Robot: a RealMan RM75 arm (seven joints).
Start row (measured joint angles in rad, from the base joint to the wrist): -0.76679, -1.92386, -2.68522, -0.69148, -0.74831, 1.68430, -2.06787
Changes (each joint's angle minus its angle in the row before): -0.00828, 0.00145, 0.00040, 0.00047, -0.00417, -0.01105, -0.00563; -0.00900, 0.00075, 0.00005, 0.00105, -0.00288, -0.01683, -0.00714; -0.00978, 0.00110, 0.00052, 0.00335, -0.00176, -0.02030, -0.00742; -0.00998, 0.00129, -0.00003, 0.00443, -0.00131, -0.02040, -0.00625; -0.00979, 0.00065, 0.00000, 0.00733, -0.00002, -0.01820, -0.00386; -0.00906, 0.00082, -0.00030, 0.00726, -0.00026, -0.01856, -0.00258; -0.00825, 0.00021, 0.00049, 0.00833, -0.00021, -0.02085, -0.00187; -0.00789, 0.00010, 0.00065, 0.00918, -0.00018, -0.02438, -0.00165; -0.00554, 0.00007, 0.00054, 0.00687, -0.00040, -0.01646, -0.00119; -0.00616, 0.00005, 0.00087, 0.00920, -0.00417, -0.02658, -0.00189; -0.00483, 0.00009, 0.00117, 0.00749, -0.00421, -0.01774, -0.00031; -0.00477, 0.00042, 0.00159, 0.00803, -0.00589, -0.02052, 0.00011; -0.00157, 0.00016, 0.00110, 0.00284, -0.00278, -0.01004, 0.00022; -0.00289, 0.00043, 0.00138, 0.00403, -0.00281, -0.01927, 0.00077; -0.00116, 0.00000, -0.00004, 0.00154, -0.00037, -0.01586, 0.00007; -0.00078, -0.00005, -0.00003, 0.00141, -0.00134, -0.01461, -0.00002; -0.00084, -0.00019, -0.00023, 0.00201, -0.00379, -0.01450, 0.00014; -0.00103, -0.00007, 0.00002, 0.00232, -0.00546, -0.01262, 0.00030; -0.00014, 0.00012, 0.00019, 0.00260, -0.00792, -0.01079, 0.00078; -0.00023, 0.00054, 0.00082, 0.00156, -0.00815, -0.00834, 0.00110; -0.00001, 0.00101, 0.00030, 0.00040, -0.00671, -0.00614, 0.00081; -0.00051, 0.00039, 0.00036, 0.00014, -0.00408, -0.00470, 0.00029
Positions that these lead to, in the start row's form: -0.77507, -1.92241, -2.68482, -0.69101, -0.75248, 1.67325, -2.07350; -0.78407, -1.92166, -2.68477, -0.68996, -0.75536, 1.65642, -2.08064; -0.79385, -1.92056, -2.68425, -0.68661, -0.75712, 1.63612, -2.08806; -0.80383, -1.91927, -2.68428, -0.68218, -0.75843, 1.61572, -2.09431; -0.81362, -1.91862, -2.68428, -0.67485, -0.75845, 1.59752, -2.09817; -0.82268, -1.91780, -2.68458, -0.66759, -0.75871, 1.57896, -2.10075; -0.83093, -1.91759, -2.68409, -0.65926, -0.75892, 1.55811, -2.10262; -0.83882, -1.91749, -2.68344, -0.65008, -0.75910, 1.53373, -2.10427; -0.84436, -1.91742, -2.68290, -0.64321, -0.75950, 1.51727, -2.10546; -0.85052, -1.91737, -2.68203, -0.63401, -0.76367, 1.49069, -2.10735; -0.85535, -1.91728, -2.68086, -0.62652, -0.76788, 1.47295, -2.10766; -0.86012, -1.91686, -2.67927, -0.61849, -0.77377, 1.45243, -2.10755; -0.86169, -1.91670, -2.67817, -0.61565, -0.77655, 1.44239, -2.10733; -0.86458, -1.91627, -2.67679, -0.61162, -0.77936, 1.42312, -2.10656; -0.86574, -1.91627, -2.67683, -0.61008, -0.77973, 1.40726, -2.10649; -0.86652, -1.91632, -2.67686, -0.60867, -0.78107, 1.39265, -2.10651; -0.86736, -1.91651, -2.67709, -0.60666, -0.78486, 1.37815, -2.10637; -0.86839, -1.91658, -2.67707, -0.60434, -0.79032, 1.36553, -2.10607; -0.86853, -1.91646, -2.67688, -0.60174, -0.79824, 1.35474, -2.10529; -0.86876, -1.91592, -2.67606, -0.60018, -0.80639, 1.34640, -2.10419; -0.86877, -1.91491, -2.67576, -0.59978, -0.81310, 1.34026, -2.10338; -0.86928, -1.91452, -2.67540, -0.59964, -0.81718, 1.33556, -2.10309
